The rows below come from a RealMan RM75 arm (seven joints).
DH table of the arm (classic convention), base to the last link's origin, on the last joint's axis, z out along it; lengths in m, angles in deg. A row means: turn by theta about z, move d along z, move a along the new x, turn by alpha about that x. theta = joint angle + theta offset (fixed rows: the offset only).
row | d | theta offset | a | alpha
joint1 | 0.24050 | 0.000 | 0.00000 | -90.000
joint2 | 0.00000 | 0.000 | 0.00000 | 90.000
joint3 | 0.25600 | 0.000 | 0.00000 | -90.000
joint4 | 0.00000 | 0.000 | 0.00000 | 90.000
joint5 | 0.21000 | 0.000 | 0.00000 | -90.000
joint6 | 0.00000 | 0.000 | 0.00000 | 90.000
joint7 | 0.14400 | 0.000 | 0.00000 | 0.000
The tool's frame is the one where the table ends.
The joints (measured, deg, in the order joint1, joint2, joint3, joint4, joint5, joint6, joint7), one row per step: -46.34, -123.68, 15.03, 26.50, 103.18, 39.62, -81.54; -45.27, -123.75, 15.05, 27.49, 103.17, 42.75, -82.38; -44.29, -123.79, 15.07, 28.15, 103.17, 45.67, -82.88; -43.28, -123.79, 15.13, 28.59, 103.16, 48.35, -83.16; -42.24, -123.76, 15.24, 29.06, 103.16, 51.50, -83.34; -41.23, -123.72, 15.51, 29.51, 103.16, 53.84, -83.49; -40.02, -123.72, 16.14, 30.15, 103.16, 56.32, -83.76; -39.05, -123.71, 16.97, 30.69, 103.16, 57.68, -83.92; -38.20, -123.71, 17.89, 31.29, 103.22, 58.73, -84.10; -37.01, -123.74, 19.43, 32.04, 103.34, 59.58, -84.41; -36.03, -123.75, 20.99, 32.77, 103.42, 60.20, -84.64; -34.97, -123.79, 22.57, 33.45, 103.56, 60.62, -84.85; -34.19, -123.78, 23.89, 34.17, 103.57, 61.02, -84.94; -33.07, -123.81, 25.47, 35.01, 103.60, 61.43, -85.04
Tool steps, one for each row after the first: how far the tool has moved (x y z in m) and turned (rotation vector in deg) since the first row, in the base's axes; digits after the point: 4 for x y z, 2 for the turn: -0.0003, -0.0047, 0.0028, -0.16, -1.37, -1.63; -0.0006, -0.0097, 0.0042, -0.53, -2.49, -3.22; -0.0017, -0.0151, 0.0049, -1.00, -3.40, -4.62; -0.0018, -0.0211, 0.0057, -1.60, -4.30, -6.49; -0.0032, -0.0266, 0.0066, -2.10, -4.80, -7.75; -0.0048, -0.0331, 0.0073, -2.80, -5.19, -9.12; -0.0069, -0.0378, 0.0076, -3.41, -5.04, -9.85; -0.0085, -0.0418, 0.0079, -4.03, -4.70, -10.48; -0.0116, -0.0470, 0.0071, -5.03, -4.02, -10.89; -0.0135, -0.0511, 0.0064, -5.97, -3.22, -11.35; -0.0163, -0.0556, 0.0050, -6.97, -2.37, -11.57; -0.0177, -0.0586, 0.0050, -7.64, -1.55, -11.99; -0.0205, -0.0631, 0.0045, -8.47, -0.60, -12.25
